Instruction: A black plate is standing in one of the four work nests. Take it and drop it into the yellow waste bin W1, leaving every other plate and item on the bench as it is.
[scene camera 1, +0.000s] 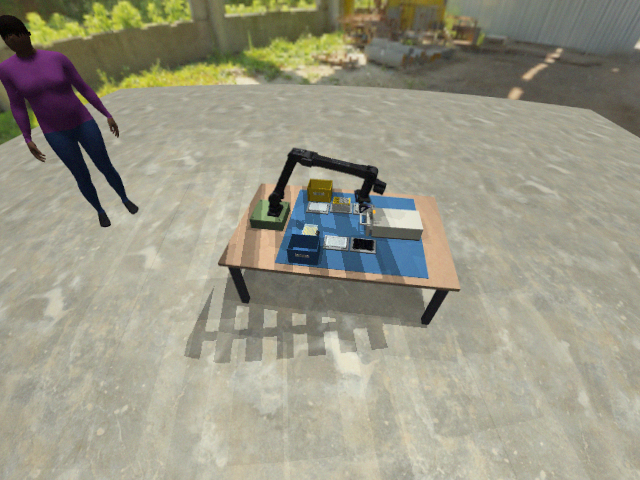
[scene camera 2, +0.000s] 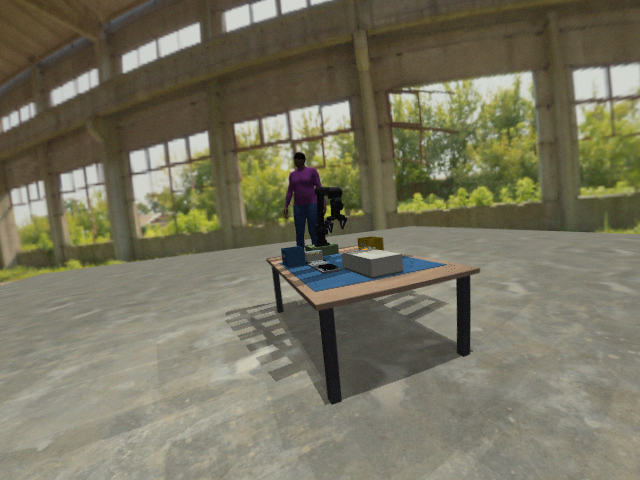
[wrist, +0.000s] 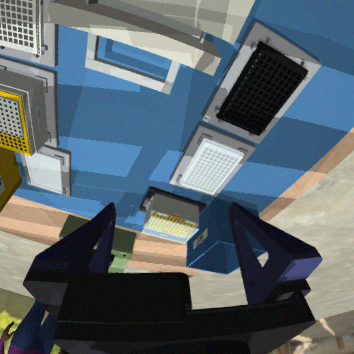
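Pixels of known places: gripper, fingertip midpoint: (scene camera 1: 358, 207) (scene camera 2: 336, 231) (wrist: 173, 207); arm's base, link origin: (scene camera 1: 275, 211) (scene camera 2: 322, 245).
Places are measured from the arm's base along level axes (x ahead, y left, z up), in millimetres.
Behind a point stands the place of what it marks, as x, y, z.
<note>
The black plate (scene camera 1: 363, 244) @(631, -171, -51) (scene camera 2: 327, 267) @(678, -179, -51) (wrist: 262, 89) @(640, -158, -52) lies in a grey nest (wrist: 311, 62) @(707, -204, -65) at the upper right of the wrist view. It looks slightly turned relative to the nest. A white plate (scene camera 1: 336, 241) @(457, -172, -54) (wrist: 212, 165) @(474, -167, -51) sits in the neighbouring nest. The yellow waste bin (scene camera 1: 320, 191) @(274, 262, 20) (scene camera 2: 370, 243) @(349, 285, 11) stands at the back of the table; part of it shows at the left edge of the wrist view (wrist: 7, 175) @(244, 261, -35). My gripper (scene camera 1: 364, 207) @(572, -60, 153) (scene camera 2: 336, 222) @(572, -60, 153) (wrist: 173, 207) @(572, -60, 153) is open and empty, high above the bench and apart from the black plate.
A blue bin (scene camera 1: 303, 249) @(258, -259, -75) (scene camera 2: 293, 256) @(368, -323, -3) (wrist: 220, 250) @(195, -361, -28) stands near the white plate. A yellow-dotted plate (scene camera 1: 310, 229) (wrist: 172, 226) sits beside that bin. A large pale box (scene camera 1: 397, 223) @(836, -15, 25) (scene camera 2: 372, 262) @(1002, -38, 7) stands right of centre. A yellow-topped rack (scene camera 1: 341, 203) @(445, 173, -4) (wrist: 12, 120) @(458, 188, 0) is near the yellow bin.
</note>
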